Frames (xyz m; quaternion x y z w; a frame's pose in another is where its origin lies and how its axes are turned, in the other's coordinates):
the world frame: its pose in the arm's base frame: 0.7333 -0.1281 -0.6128 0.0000 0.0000 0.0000 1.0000
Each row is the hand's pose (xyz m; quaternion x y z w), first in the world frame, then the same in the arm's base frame.
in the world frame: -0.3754 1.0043 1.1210 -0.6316 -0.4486 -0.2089 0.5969
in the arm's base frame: 0.3579 0.8762 0.5082 -0.6316 -0.4486 -0.2089 0.5969
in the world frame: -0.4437 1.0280 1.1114 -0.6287 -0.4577 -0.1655 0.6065
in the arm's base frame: 0.2896 0.8999 0.4986 -0.6287 -0.4577 -0.1655 0.6065
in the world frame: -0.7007 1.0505 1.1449 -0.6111 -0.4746 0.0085 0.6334
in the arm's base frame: 0.0326 0.9224 0.5321 -0.6111 -0.4746 0.0085 0.6334
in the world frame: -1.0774 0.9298 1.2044 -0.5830 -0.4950 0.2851 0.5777
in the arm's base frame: -0.3441 0.8017 0.5916 -0.5830 -0.4950 0.2851 0.5777
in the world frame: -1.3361 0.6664 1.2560 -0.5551 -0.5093 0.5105 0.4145
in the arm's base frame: -0.6028 0.5383 0.6432 -0.5551 -0.5093 0.5105 0.4145
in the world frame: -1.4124 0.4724 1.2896 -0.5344 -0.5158 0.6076 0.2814
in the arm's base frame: -0.6791 0.3443 0.6768 -0.5344 -0.5158 0.6076 0.2814
